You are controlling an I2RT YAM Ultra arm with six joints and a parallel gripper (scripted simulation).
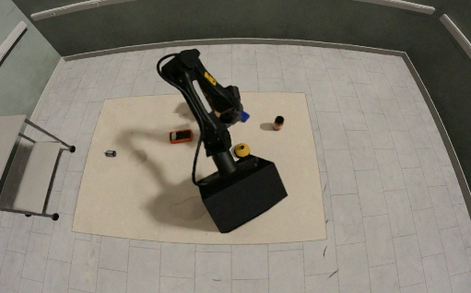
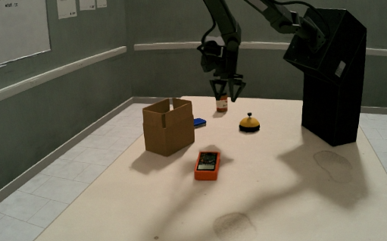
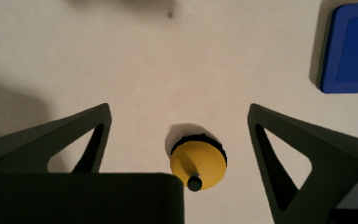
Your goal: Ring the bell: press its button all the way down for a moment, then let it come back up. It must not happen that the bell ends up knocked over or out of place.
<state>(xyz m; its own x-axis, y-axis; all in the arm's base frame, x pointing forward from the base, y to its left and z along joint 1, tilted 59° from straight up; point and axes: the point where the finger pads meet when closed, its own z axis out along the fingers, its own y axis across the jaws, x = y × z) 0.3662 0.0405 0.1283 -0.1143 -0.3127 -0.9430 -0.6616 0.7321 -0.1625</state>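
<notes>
My gripper is now 6 cm past the bell button, 10 cm to the left of it and 9 cm above it. From my hand the other things lie so: jar: 13 cm ahead, 27 cm to the right, 10 cm below; then blue object: 16 cm ahead, 5 cm to the right, 13 cm below; then bell: 6 cm behind, 10 cm to the right, 10 cm below.
</notes>
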